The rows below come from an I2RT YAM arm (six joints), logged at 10 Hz.
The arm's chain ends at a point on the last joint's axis. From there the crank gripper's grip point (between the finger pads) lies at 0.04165 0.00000 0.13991 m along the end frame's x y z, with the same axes.
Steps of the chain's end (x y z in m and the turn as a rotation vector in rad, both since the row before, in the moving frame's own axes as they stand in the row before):
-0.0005 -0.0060 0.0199 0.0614 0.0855 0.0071
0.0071 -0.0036 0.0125 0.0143 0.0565 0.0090
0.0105 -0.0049 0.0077 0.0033 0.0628 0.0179
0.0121 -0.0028 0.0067 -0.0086 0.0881 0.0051
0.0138 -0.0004 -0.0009 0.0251 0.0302 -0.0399
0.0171 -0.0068 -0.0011 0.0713 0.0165 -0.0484
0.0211 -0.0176 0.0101 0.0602 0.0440 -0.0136
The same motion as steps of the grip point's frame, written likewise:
0.0113 -0.0141 0.0156 0.0614 0.0855 0.0071
0.0149 -0.0052 0.0099 0.0143 0.0565 0.0090
0.0192 -0.0045 0.0048 0.0033 0.0628 0.0179
0.0242 -0.0014 0.0025 -0.0086 0.0881 0.0051
0.0179 -0.0056 -0.0023 0.0251 0.0302 -0.0399
0.0191 -0.0188 -0.0022 0.0713 0.0165 -0.0484
0.0271 -0.0266 0.0079 0.0602 0.0440 -0.0136

